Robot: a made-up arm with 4 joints. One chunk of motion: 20 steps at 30 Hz.
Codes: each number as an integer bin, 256 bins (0 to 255) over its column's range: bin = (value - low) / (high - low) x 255, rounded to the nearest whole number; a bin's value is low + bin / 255 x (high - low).
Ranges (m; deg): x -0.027..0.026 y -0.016..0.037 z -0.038..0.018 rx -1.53..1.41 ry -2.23..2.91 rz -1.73..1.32
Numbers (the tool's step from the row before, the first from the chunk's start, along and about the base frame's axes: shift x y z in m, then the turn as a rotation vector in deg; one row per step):
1: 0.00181 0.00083 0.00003 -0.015 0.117 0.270
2: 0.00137 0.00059 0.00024 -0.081 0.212 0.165
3: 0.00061 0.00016 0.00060 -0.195 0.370 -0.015
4: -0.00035 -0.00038 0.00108 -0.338 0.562 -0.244
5: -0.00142 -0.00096 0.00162 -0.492 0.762 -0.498
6: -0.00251 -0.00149 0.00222 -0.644 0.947 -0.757
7: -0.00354 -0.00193 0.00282 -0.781 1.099 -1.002
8: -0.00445 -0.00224 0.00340 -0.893 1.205 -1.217
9: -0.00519 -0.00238 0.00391 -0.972 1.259 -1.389
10: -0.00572 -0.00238 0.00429 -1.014 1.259 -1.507
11: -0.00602 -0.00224 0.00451 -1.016 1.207 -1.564
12: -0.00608 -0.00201 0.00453 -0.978 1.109 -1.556
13: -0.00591 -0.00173 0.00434 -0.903 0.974 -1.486
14: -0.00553 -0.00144 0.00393 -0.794 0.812 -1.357
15: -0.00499 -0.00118 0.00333 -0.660 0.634 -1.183
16: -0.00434 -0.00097 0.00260 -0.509 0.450 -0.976
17: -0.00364 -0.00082 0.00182 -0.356 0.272 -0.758
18: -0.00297 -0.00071 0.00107 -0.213 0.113 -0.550
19: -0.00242 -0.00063 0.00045 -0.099 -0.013 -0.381
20: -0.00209 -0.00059 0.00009 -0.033 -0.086 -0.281
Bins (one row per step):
1: 139 81 173 131 116 167
2: 136 80 174 126 121 158
3: 133 78 176 116 129 143
4: 128 75 178 103 139 124
5: 123 72 180 90 148 103
6: 118 70 183 77 158 81
7: 113 68 186 65 165 61
8: 108 66 189 55 170 43
9: 105 66 191 48 173 29
10: 102 66 193 45 173 19
11: 101 66 194 45 171 14
12: 101 67 194 48 166 15
13: 101 69 193 54 159 20
14: 103 70 191 64 151 31
15: 106 71 188 75 142 46
16: 109 72 185 89 133 63
17: 112 73 181 102 124 81
18: 116 74 178 114 116 99
19: 118 74 175 124 110 113
20: 120 74 173 130 106 121

